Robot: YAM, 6 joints.
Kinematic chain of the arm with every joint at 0, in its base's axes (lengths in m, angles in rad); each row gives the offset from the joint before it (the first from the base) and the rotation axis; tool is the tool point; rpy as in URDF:
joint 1: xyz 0 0 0.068 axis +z
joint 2: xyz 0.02 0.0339 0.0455 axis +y
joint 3: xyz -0.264 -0.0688 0 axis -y
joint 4: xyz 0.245 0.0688 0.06 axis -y
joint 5: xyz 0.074 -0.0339 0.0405 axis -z
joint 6: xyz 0.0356 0 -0.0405 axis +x
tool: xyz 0 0 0 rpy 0 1.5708 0
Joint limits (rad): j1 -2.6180..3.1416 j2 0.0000..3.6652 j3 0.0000..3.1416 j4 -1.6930..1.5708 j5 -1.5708..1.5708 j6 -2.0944..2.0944
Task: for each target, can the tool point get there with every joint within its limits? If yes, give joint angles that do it. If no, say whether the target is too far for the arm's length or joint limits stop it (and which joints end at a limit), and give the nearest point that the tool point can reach.
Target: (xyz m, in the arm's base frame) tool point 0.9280 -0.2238 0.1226
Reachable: no: too far | nearest point 0.6278 -0.1514 0.1196 | short by 0.309 m
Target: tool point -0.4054 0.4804 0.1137
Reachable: yes | joints 2.2711 3.0055 2.4884 0.8262 -0.0104 0.8906
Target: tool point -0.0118 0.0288 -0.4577
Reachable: no: joint limits stop it (at a limit: joint 2) | nearest point -0.0334 0.0815 -0.3428 | short by 0.128 m
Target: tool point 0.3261 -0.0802 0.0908
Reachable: yes | joints -0.2331 1.9356 0.9876 -0.3454 0.0771 -1.1435
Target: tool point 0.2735 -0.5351 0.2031
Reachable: yes | joints -1.1087 2.9070 2.4703 1.2270 -0.1761 -0.7165
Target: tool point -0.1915 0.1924 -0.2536
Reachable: yes | joints 2.2878 3.3884 1.8945 -1.0031 -0.5258 -1.4349
